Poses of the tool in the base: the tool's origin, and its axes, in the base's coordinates. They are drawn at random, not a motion.
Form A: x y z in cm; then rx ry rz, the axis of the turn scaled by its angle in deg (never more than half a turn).
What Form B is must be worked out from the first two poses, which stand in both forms.
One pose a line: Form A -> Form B
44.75, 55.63, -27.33, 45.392, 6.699, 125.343 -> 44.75, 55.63, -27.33, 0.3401, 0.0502, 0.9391, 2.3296
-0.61, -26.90, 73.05, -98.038, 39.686, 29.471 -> -0.61, -26.90, 73.05, -0.8929, 0.3615, 0.2684, 1.9163
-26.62, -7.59, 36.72, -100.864, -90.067, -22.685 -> -26.62, -7.59, 36.72, -0.7356, -0.6569, -0.1654, 2.3931
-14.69, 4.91, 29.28, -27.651, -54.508, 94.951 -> -14.69, 4.91, 29.28, -0.2449, -0.4827, 0.8409, 1.9709
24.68, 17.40, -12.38, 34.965, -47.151, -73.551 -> 24.68, 17.40, -12.38, 0.3716, -0.5011, -0.7816, 1.6424
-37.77, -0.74, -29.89, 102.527, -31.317, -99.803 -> -37.77, -0.74, -29.89, 0.7000, -0.2138, -0.6814, 2.5564
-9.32, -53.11, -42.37, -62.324, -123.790, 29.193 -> -9.32, -53.11, -42.37, -0.4400, -0.8740, 0.2061, 2.4720
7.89, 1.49, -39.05, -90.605, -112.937, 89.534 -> 7.89, 1.49, -39.05, -0.5322, -0.6634, 0.5259, 2.9712
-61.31, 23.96, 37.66, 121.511, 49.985, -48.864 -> -61.31, 23.96, 37.66, 0.8668, 0.3566, -0.3486, 2.4466
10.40, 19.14, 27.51, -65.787, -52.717, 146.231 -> 10.40, 19.14, 27.51, -0.3898, -0.3123, 0.8663, 2.9460
